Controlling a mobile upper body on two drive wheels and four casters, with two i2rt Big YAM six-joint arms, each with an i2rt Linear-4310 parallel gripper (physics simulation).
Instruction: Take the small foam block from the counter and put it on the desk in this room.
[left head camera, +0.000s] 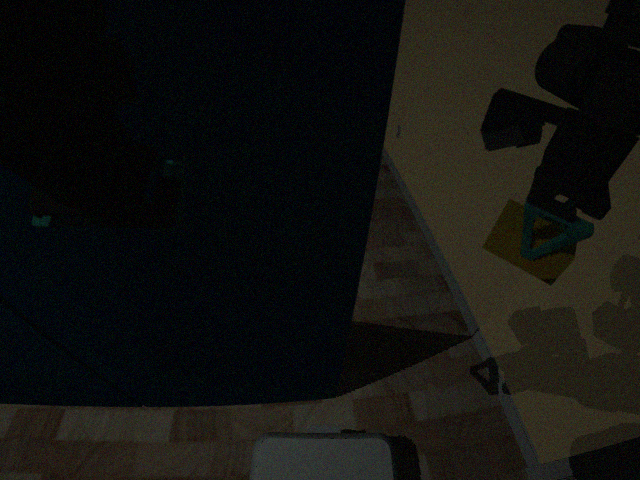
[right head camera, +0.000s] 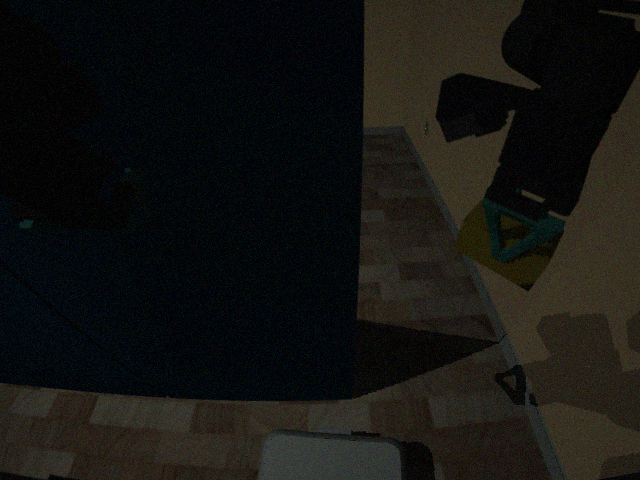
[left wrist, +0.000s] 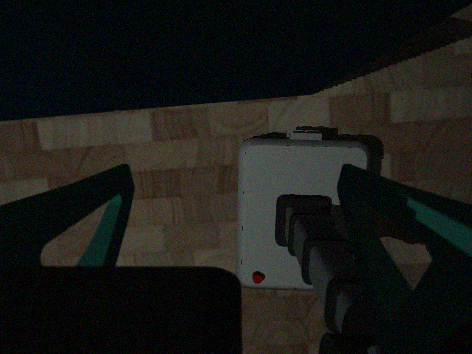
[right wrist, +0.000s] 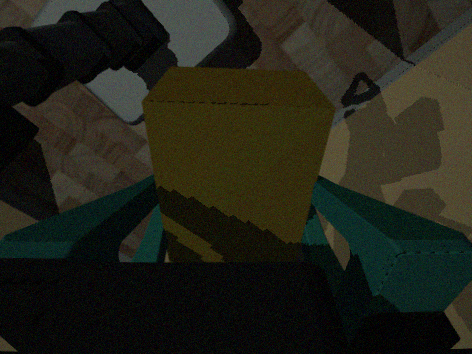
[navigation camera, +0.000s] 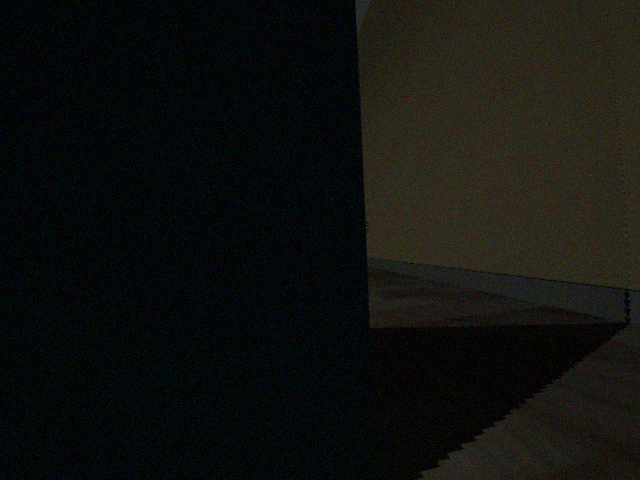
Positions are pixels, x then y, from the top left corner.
right gripper: left head camera; right head camera 507, 243; right wrist; not seen in the left wrist view (out of frame); not seen in the navigation camera view (out of frame)
same spot on right gripper: (right wrist: 402, 273) = (left head camera: 537, 170)
